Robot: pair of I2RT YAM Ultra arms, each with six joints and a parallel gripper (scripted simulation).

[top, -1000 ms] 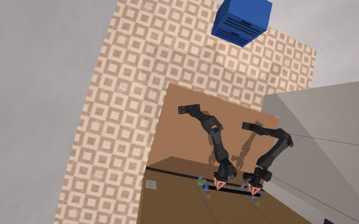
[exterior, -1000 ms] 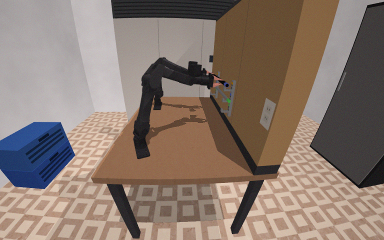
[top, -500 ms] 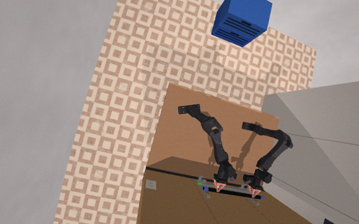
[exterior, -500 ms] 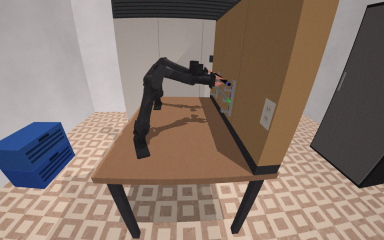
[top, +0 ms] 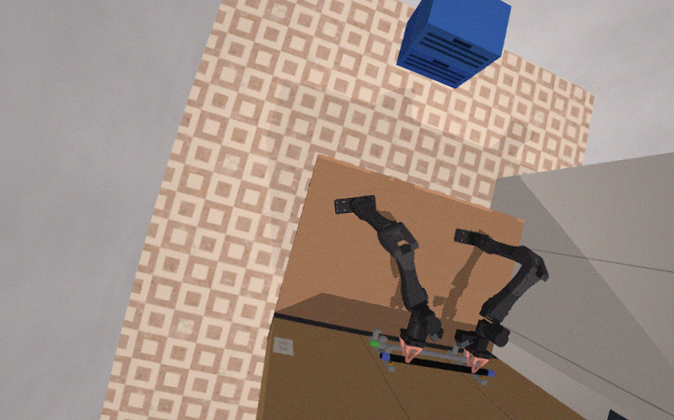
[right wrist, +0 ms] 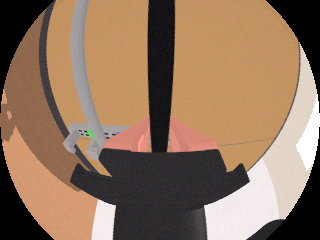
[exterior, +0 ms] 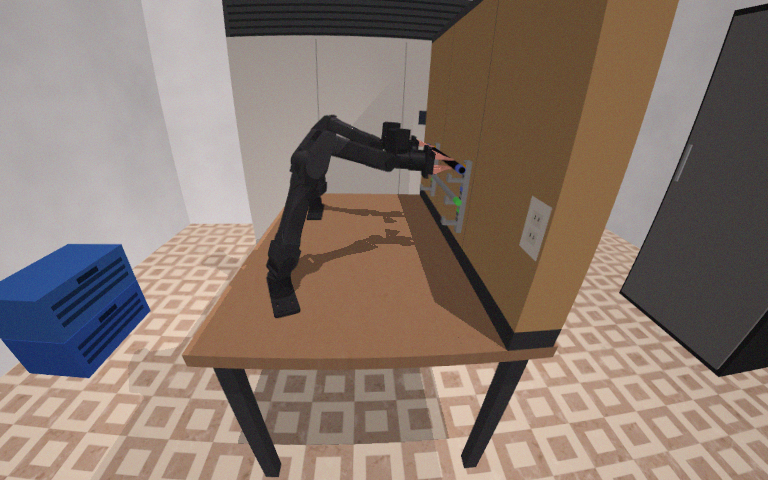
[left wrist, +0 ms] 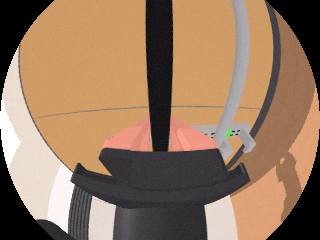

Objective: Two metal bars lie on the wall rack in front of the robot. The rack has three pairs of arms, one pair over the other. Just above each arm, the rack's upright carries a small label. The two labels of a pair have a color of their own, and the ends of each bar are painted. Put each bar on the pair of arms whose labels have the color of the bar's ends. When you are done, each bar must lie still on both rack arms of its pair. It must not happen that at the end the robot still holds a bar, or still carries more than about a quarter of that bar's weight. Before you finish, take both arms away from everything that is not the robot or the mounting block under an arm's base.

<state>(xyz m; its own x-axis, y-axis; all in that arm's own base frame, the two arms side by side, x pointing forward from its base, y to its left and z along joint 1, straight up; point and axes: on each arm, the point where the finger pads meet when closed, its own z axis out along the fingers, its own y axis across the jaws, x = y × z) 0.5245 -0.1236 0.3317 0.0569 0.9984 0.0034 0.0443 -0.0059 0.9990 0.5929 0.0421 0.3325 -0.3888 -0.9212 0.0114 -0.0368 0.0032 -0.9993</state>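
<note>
Right now the black bar is 15 cm to the right of my left hand and 1 cm ahead of it. Also, from my left hand: brown wall panel 20 cm to the right, 11 cm ahead, 9 cm above; black baseboard 30 cm below, 20 cm to the right, 5 cm ahead.
Right now my right hand is 10 mm short of the black bar and 150 mm to the right of it. The rest, counted from my right hand: brown wall panel: 110 mm ahead, 100 mm to the left, 90 mm above; then black baseboard: 50 mm ahead, 100 mm to the left, 300 mm below.
</note>
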